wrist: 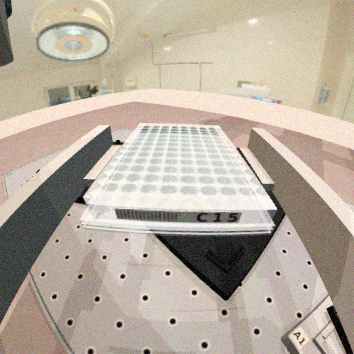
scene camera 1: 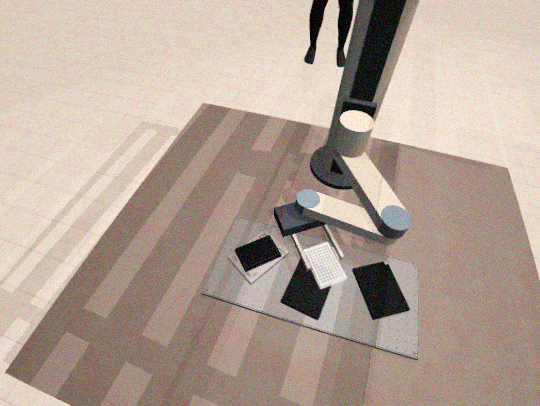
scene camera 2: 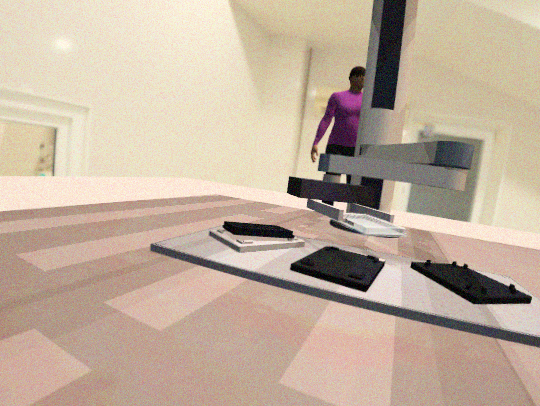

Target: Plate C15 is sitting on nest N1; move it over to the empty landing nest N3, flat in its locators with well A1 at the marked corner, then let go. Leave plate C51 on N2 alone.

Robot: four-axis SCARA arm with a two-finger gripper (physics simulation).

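Plate C15 [scene camera 1: 327, 271] [scene camera 2: 382, 229] [wrist: 175, 190], white with a lid and barcode label, is held level in the air between the two fingers. My gripper [scene camera 1: 324, 262] [scene camera 2: 367, 218] [wrist: 179, 137] is shut on its long sides. In the wrist view the black middle nest, N3 [scene camera 1: 304, 297] [scene camera 2: 337, 270] [wrist: 225, 270], shows below the plate, turned at an angle to it and partly hidden. Black plate C51 [scene camera 1: 257, 251] [scene camera 2: 257, 230] sits on the pale nest N2 [scene camera 1: 251, 276] [scene camera 2: 257, 246] at the left. Nest N1 [scene camera 1: 381, 292] [scene camera 2: 472, 286], black, is bare at the right.
The nests stand on a grey perforated board [scene camera 1: 350, 332] [scene camera 2: 200, 262] [wrist: 160, 300]. The arm's column [scene camera 1: 345, 120] [scene camera 2: 385, 125] stands behind the board. A person [scene camera 1: 327, 30] [scene camera 2: 345, 117] stands near the column. The A1 tag [wrist: 299, 337] of N2 shows low right in the wrist view.
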